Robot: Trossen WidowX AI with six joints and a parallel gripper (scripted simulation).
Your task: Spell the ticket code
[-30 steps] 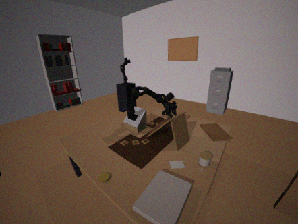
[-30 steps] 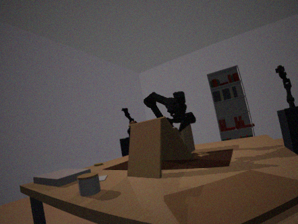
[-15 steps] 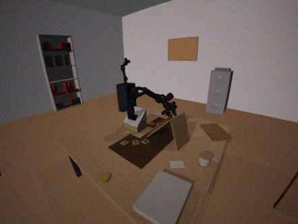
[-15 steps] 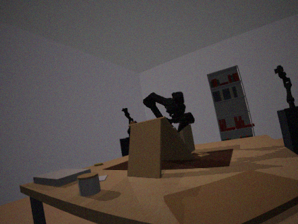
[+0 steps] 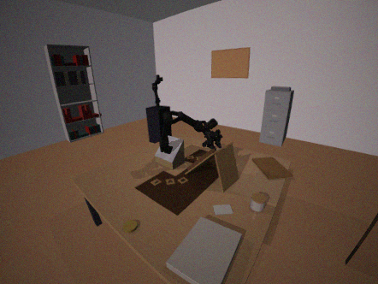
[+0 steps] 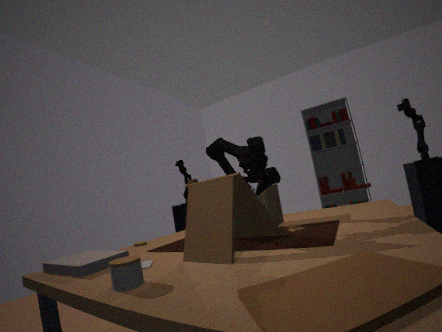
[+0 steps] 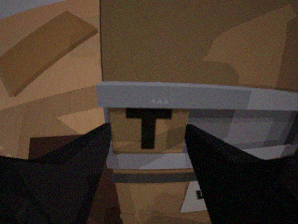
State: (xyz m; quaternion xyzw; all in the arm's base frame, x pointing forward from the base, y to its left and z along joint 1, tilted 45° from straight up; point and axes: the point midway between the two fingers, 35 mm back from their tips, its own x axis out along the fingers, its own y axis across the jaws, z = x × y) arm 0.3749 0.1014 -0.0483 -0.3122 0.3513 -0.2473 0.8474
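Now: the white ticket 8 cm behind my gripper tip, 7 cm to the right of it and 7 cm below it. Also, from my gripper tip: tile marked e 22 cm behind, 10 cm to the left, 17 cm below; dark mat 19 cm behind, 12 cm to the right, 17 cm below; tile marked t right at my gripper tip.
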